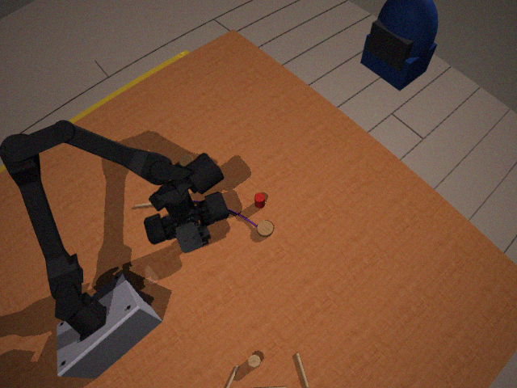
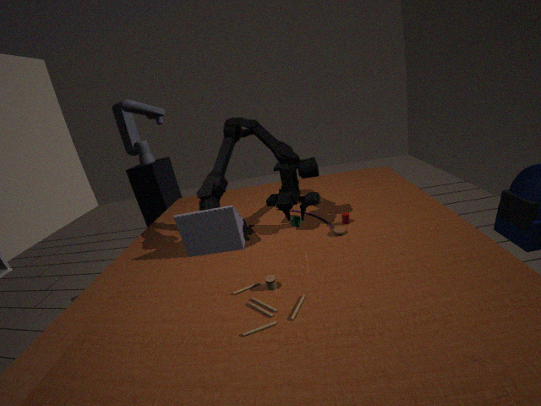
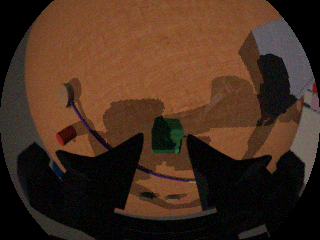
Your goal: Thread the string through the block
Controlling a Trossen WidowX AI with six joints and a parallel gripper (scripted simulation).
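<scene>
Right now the green block is right at my gripper tip. The rest, counted from my gripper tip: red cylinder: 18 cm ahead, 2 cm to the right; round wooden button: 15 cm ahead, 9 cm to the right, 1 cm below; thin wooden stick: 5 cm behind, 14 cm to the left, 2 cm below.
</scene>
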